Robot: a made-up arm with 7 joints.
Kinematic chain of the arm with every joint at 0, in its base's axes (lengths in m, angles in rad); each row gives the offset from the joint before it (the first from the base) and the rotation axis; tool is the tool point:
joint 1: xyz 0 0 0.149 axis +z
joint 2: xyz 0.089 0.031 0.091 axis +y
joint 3: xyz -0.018 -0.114 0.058 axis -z
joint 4: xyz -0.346 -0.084 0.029 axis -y
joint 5: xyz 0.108 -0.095 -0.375 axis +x
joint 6: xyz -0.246 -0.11 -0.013 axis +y
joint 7: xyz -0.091 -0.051 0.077 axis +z
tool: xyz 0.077 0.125 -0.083
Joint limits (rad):
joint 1: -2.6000..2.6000
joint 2: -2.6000..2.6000
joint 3: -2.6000..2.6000
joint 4: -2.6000..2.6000
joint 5: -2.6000..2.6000
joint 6: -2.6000..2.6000
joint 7: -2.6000..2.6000
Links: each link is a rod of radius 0.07 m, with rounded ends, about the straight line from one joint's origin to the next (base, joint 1, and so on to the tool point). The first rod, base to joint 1, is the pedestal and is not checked.
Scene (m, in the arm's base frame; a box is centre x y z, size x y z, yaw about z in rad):
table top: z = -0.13
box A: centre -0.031 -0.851 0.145 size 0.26 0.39 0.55 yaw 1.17
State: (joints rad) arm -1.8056 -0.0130 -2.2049 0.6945 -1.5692 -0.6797 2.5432
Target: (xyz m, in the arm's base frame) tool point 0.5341 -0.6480 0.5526
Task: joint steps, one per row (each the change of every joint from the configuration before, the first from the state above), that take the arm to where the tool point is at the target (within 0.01 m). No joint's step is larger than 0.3 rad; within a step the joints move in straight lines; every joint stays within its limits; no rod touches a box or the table.
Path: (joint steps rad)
1: -0.1800 -0.2457 -0.1317 0.0163 0.2409 0.1298 0.0189
2: -0.1800 -0.2457 -0.1317 0.0164 0.2410 0.1297 0.0190
3: -0.1800 -0.2457 -0.1317 0.0163 0.2409 0.1298 0.0189
4: 0.2484 -0.1531 0.0000 -0.1214 -0.0497 -0.0438 0.0000
5: 0.2484 -0.1530 0.0000 -0.1214 -0.0497 -0.0438 0.0000
6: 0.2484 -0.1531 0.0000 -0.1215 -0.0497 -0.0437 0.0000
7: 0.2484 -0.1531 0.0000 -0.1214 -0.0497 -0.0438 0.0000
8: 0.2484 -0.1531 0.0000 -0.1214 -0.0497 -0.0438 0.0000
9: 0.0795 0.2363 0.0000 -0.0710 0.0121 -0.0412 -0.0391
10: 0.0795 0.2363 0.0000 -0.0710 0.0122 -0.0413 -0.0390
11: 0.0795 0.2362 0.0000 -0.0710 0.0121 -0.0412 -0.0391
12: 0.0795 0.2363 0.0000 -0.0710 0.0121 -0.0412 -0.0390

